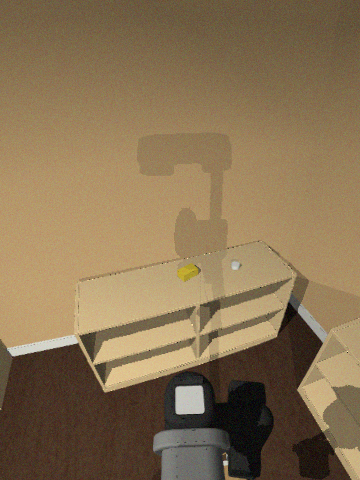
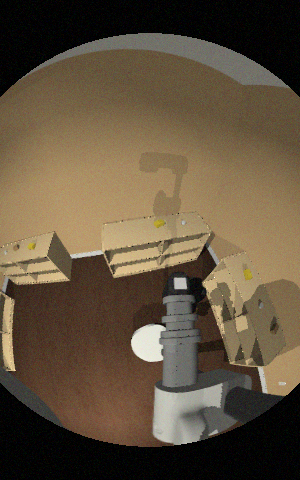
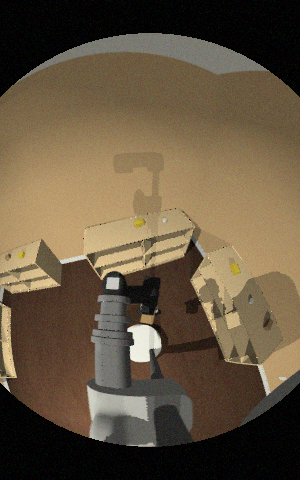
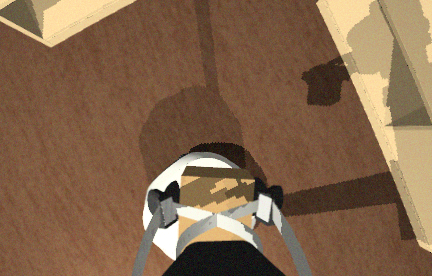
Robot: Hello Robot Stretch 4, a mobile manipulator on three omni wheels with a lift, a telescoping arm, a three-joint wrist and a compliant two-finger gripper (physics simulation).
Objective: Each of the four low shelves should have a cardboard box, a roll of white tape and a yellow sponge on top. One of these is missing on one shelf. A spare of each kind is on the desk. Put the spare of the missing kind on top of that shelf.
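My gripper is shut on a cardboard box, held above the floor in front of the middle shelf. On that shelf's top are a yellow sponge and, to its right, a white tape roll; no box shows there. The right shelf bears a sponge, tape and a box. The left shelf bears tape, a box and a sponge.
The right shelf stands close on the right, angled to the middle one. The left shelf stands beyond a gap. Part of a fourth shelf shows at the far left. The desk does not show.
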